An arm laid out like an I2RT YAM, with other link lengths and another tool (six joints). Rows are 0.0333 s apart.
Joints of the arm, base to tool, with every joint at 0 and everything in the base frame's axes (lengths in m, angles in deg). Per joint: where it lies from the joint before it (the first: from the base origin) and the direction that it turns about. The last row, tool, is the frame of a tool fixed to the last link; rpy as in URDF.
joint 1: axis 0 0 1 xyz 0 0 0.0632
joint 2: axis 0 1 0 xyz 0.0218 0.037 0.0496
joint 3: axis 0 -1 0 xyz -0.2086 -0.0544 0
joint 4: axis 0 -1 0 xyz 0.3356 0.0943 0.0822
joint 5: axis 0 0 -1 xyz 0.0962 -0.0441 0.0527
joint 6: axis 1 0 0 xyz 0.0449 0 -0.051
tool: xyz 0.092 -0.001 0.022 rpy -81.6 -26.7 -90
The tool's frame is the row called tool.
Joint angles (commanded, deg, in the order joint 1, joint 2, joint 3, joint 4, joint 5, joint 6), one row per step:
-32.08, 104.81, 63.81, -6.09, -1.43, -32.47
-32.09, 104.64, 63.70, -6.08, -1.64, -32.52
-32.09, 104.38, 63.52, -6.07, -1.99, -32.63
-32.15, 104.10, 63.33, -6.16, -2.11, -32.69
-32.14, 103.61, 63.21, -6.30, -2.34, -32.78
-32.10, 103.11, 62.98, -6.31, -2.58, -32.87
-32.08, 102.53, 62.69, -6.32, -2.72, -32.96
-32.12, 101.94, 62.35, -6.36, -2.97, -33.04
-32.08, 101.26, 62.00, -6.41, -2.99, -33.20
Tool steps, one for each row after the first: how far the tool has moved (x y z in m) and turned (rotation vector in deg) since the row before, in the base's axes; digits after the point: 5 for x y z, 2 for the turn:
-0.00001, 0.00050, 0.00072, 0.06, -0.12, 0.17
0.00001, 0.00102, 0.00099, 0.10, -0.18, 0.32
-0.00076, 0.00015, 0.00075, 0.04, -0.03, 0.07
0.00022, 0.00066, 0.00315, -0.03, -0.25, 0.23
0.00015, 0.00107, 0.00271, -0.05, -0.28, 0.27
-0.00021, 0.00079, 0.00292, -0.12, -0.26, 0.18
-0.00065, 0.00068, 0.00250, -0.01, -0.25, 0.19
-0.00049, 0.00088, 0.00314, -0.24, -0.19, 0.17

